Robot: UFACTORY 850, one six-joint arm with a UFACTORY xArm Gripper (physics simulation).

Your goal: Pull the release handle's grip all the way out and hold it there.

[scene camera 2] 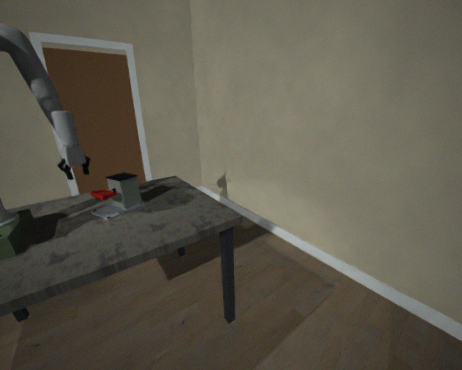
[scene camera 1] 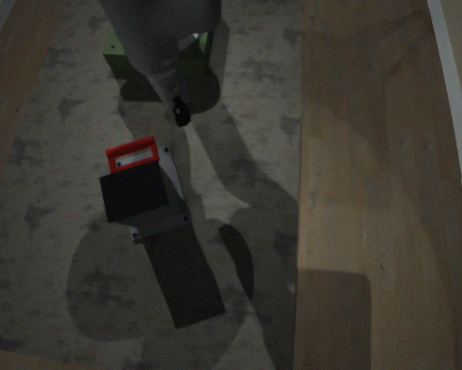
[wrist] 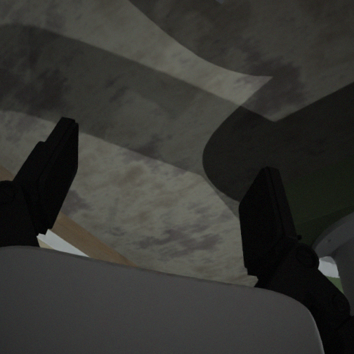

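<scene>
The release handle's red grip [scene camera 1: 131,145] [scene camera 2: 102,194] is a rectangular loop on the robot-facing side of a grey box with a black top [scene camera 1: 134,191] [scene camera 2: 127,193]. The loop sticks out level above the pale base plate [scene camera 1: 173,172] [scene camera 2: 106,214]; how far it is drawn out I cannot tell. My gripper [scene camera 1: 181,116] [scene camera 2: 78,175] [wrist: 166,165] is open and empty, with its fingers pointing down. It hangs above the table, higher than the grip and apart from it, on the robot-base side. The handle does not show in the wrist view.
The green robot base block [scene camera 1: 117,62] [scene camera 2: 12,239] stands behind the gripper. The mottled grey table [scene camera 1: 260,125] [scene camera 2: 165,220] [wrist: 175,220] carries the handle unit; its long edge [scene camera 1: 300,150] runs to the right in scene camera 1. The arm's shadows cross the table. A brown door [scene camera 2: 95,110] is beyond it.
</scene>
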